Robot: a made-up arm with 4 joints.
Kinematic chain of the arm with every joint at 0, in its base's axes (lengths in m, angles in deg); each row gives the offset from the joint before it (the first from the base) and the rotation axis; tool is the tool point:
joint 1: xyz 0 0 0.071 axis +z
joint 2: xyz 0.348 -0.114 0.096 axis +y
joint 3: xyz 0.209 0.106 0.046 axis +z
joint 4: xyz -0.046 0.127 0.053 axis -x
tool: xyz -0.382 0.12 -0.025
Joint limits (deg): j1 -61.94..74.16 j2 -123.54..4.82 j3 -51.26..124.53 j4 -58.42..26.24
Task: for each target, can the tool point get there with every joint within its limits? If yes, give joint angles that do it. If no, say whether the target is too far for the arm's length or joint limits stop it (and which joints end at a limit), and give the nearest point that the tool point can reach.
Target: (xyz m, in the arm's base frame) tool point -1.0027 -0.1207 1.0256
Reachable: no: too far | nearest point -0.3609 -0.3439 0.4250 | short by 0.907 m
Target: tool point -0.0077 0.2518 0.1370
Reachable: yes | joints 28.33 -24.73 1.73 1.35
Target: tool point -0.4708 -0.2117 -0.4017
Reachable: no: joint limits stop it (at a limit: joint 1, joint 4) | nearest point -0.1641 -0.3207 -0.0444 | short by 0.483 m
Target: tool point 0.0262 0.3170 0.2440
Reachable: yes | joints 21.76 -9.60 -6.04 -17.07
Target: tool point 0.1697 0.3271 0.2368
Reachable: yes | joints -1.30 -20.49 -13.54 -26.60
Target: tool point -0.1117 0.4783 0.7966
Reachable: no: joint limits stop it (at a limit: joint 3, joint 4) | nearest point -0.1279 0.5477 0.3818 | short by 0.421 m
